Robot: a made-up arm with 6 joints.
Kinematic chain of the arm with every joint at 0, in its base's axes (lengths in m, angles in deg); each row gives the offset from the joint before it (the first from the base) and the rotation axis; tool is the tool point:
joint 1: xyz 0 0 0.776 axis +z
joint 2: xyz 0.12 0 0 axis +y
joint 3: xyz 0 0 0.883 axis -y
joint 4: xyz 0 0 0.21 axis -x
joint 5: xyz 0.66 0 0 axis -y
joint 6: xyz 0.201 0 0 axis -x
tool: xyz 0 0 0
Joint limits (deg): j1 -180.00..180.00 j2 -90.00..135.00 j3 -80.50..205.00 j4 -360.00..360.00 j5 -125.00..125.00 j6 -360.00..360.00
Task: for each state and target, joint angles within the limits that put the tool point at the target. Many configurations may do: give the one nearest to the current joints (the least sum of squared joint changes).
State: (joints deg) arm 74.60 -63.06 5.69 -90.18 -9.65 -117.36
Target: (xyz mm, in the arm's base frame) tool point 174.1 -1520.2 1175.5
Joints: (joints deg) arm 100.12 -90.00 48.41 -89.08 -28.47 -117.36
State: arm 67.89 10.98 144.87 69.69 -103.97 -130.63
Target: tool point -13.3 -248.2 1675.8
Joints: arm 48.57 16.33 175.38 69.54 -125.00 -130.63
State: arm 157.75 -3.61 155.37 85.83 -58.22 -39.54
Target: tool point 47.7 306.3 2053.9
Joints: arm 119.81 39.25 150.31 85.28 -75.19 -39.54
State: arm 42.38 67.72 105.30 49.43 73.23 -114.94
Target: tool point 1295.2 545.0 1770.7
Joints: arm 17.26 68.18 99.02 47.02 67.89 -114.94
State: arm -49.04 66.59 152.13 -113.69 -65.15 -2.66
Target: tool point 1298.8 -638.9 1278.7
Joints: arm -33.09 99.66 135.26 -108.85 -65.94 -2.66
